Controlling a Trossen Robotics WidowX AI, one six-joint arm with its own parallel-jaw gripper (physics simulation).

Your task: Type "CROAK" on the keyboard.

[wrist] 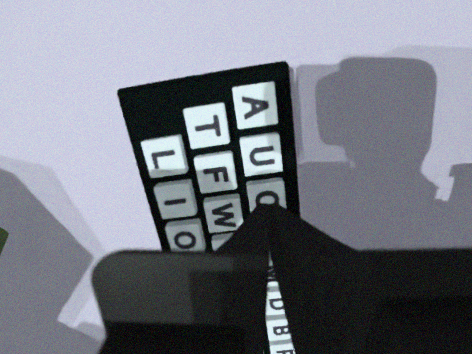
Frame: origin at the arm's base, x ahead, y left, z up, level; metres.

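Seen in the pictures: gripper, fingertip midpoint: (267, 213).
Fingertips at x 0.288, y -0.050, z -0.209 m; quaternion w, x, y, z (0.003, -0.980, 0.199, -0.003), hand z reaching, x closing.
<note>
Offsets run from my fingertips to a thing's middle. Level surfaces: height alone.
A black keyboard {0.030 m back, 0.038 m right, 0.008 m down} (155, 110) with pale square letter keys lies on the light surface, its letters turned sideways. The A key {0.013 m ahead, 0.045 m left, 0.003 m down} (255, 106) is at its far right corner, with the U key {0.008 m ahead, 0.025 m left, 0.003 m down} (261, 154) below it. The C key {0.002 m ahead, 0.006 m left, 0.003 m down} (265, 194) is partly covered by the fingertips. The O key {0.041 m back, 0.001 m left, 0.003 m down} (185, 239) is in the left row, below the I key. My gripper (267, 213) is shut and empty; its tips overlap the lower part of the C key in view. Whether they touch it I cannot tell. The R and K keys cannot be made out; the fingers hide much of the keyboard.
The T, F, W, L and I keys show left of the fingers; D and B show through the narrow gap between them. A green object (2, 245) shows at the left edge. Grey shadows of the arm fall on the pale surface {0.016 m down} (75, 45) at left and right.
</note>
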